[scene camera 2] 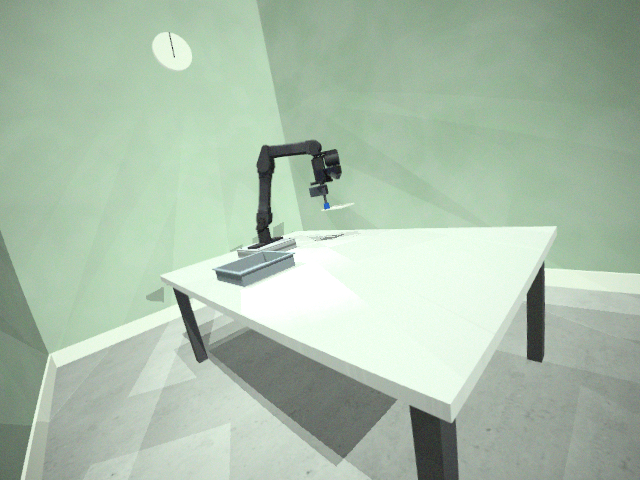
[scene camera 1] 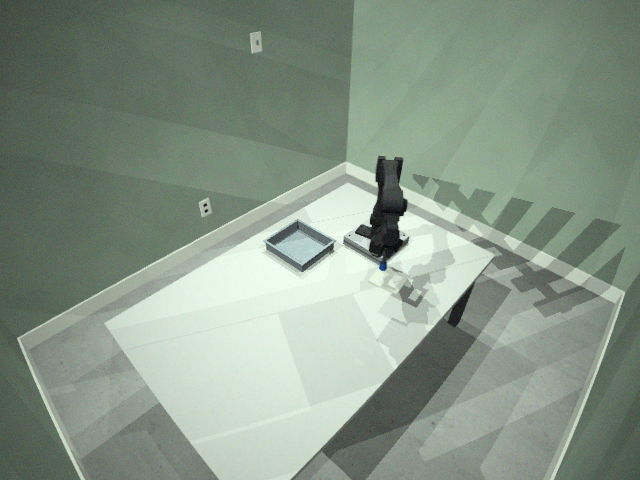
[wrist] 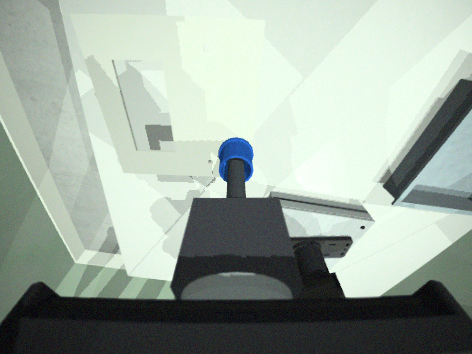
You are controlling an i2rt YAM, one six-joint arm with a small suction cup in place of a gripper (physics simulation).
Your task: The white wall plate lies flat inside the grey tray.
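The white wall plate hangs under my suction cup, which is blue and touches it near one edge. In the scene camera 2 view the plate is well above the table and looks close to level. Its rectangular opening shows at the left in the wrist view. The grey tray stands on the table, apart from the plate, and its inside shows no plate. It is partly in view at the right edge of the wrist view.
The arm's base plate sits on the white table beside the tray. The tray has raised walls. Shadows fall on the table below the plate. Green walls stand behind the table.
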